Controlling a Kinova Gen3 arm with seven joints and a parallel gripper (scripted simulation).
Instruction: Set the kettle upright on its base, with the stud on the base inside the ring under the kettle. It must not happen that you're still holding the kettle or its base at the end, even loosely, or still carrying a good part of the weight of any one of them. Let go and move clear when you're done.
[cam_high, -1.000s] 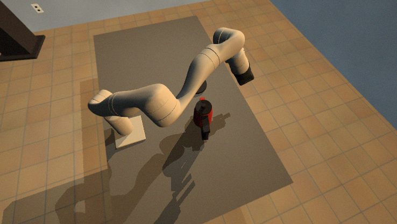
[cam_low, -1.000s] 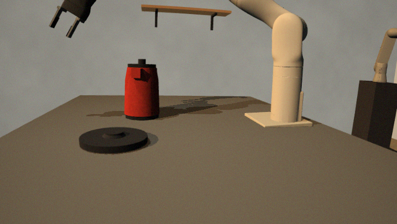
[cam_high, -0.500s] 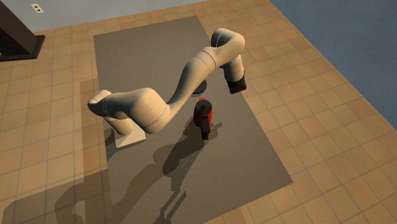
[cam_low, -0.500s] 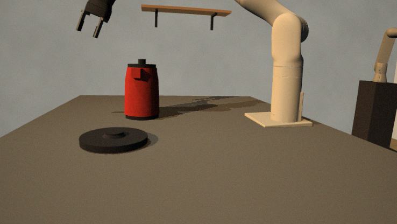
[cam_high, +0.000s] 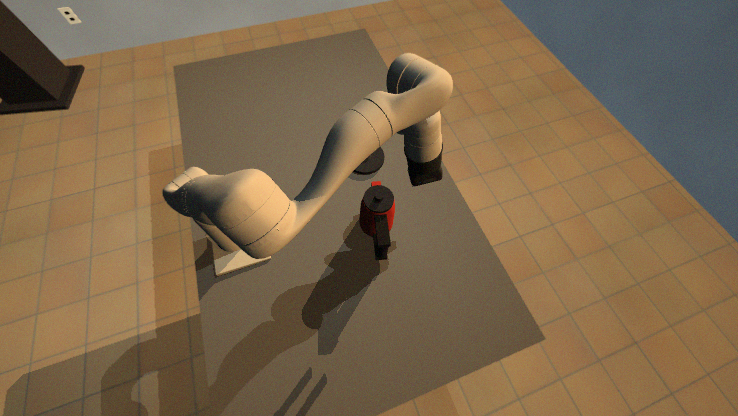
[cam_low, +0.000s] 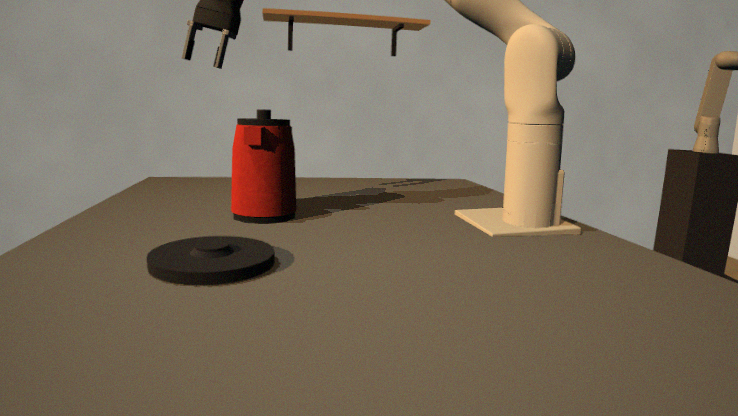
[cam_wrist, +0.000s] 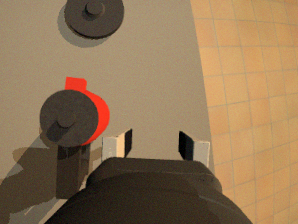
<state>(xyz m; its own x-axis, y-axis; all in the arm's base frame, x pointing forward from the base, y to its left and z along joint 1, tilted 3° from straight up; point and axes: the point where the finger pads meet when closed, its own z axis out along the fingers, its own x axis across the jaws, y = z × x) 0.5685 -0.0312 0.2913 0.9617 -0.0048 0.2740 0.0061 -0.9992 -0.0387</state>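
The red kettle lies 190 mm below my hand, 110 mm behind it and 20 mm to the right of it. From my hand the other things lie so: black base (290 mm to the left, 270 mm below, 110 mm behind).
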